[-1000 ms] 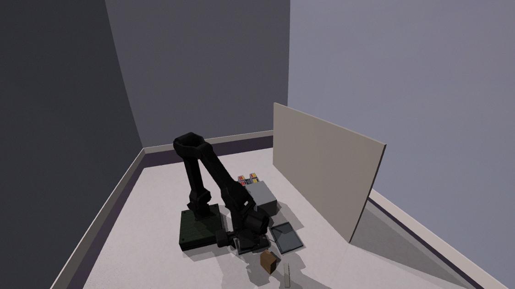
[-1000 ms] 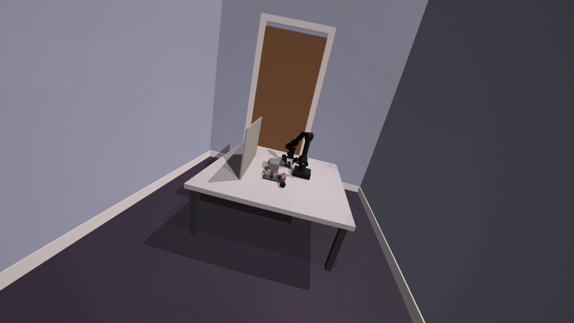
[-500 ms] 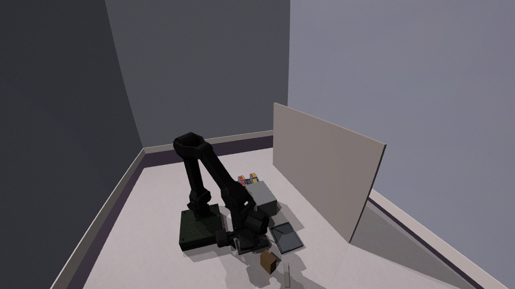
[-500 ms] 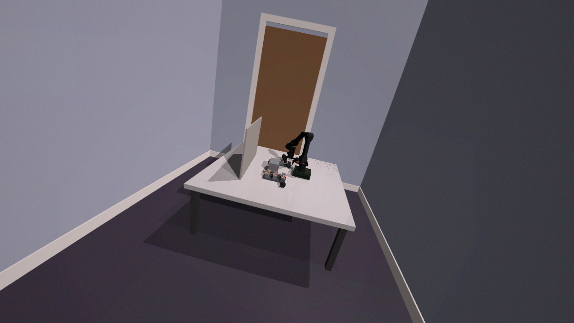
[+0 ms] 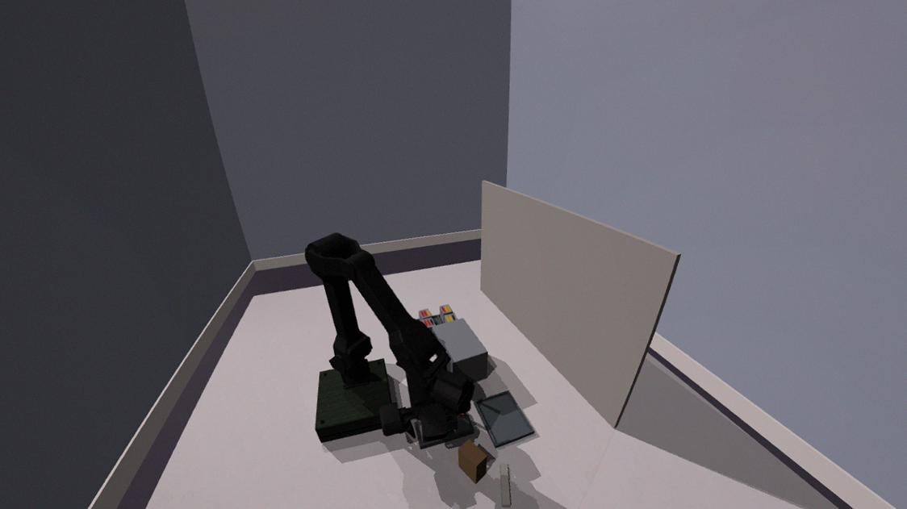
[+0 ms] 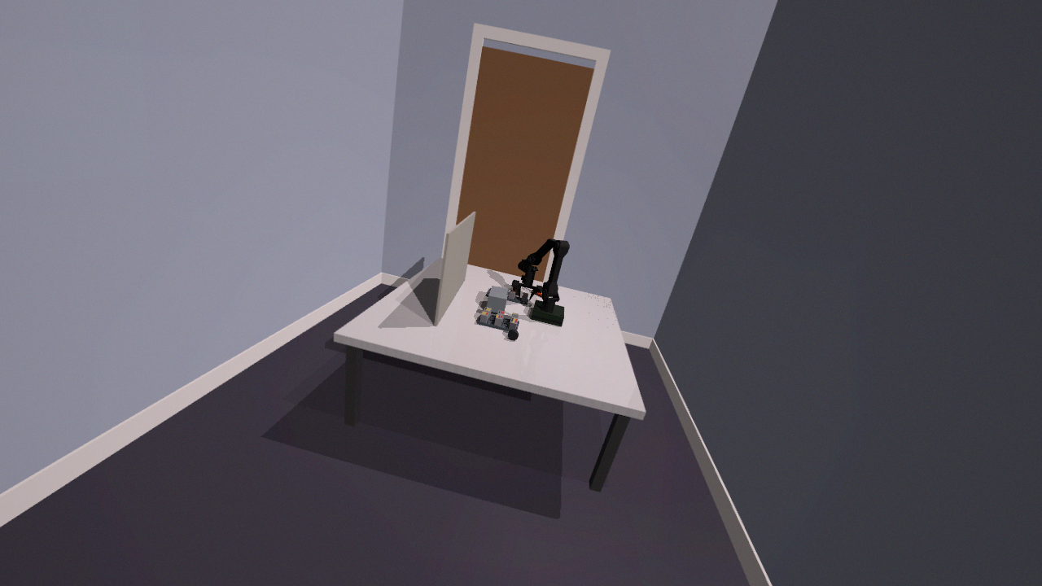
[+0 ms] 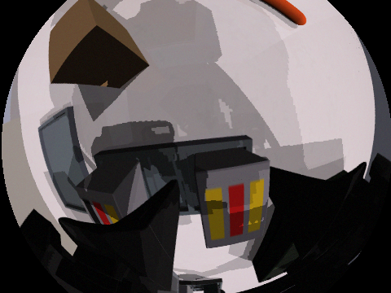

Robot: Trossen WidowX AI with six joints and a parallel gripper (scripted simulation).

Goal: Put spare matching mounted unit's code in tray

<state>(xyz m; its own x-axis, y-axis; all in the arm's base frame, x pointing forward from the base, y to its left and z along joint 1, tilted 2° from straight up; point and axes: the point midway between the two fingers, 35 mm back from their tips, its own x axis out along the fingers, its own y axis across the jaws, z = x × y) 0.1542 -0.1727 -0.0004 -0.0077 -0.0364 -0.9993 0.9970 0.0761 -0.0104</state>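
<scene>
The grey-blue tray is 18 cm ahead of my gripper tip and 1 cm below it. Also, from my gripper tip: brown box 10 cm to the right, 7 cm ahead, 2 cm above; tall beige panel 38 cm ahead, 23 cm to the left, 21 cm above; grey mounted unit 21 cm to the left, 13 cm ahead, 3 cm above.
</scene>
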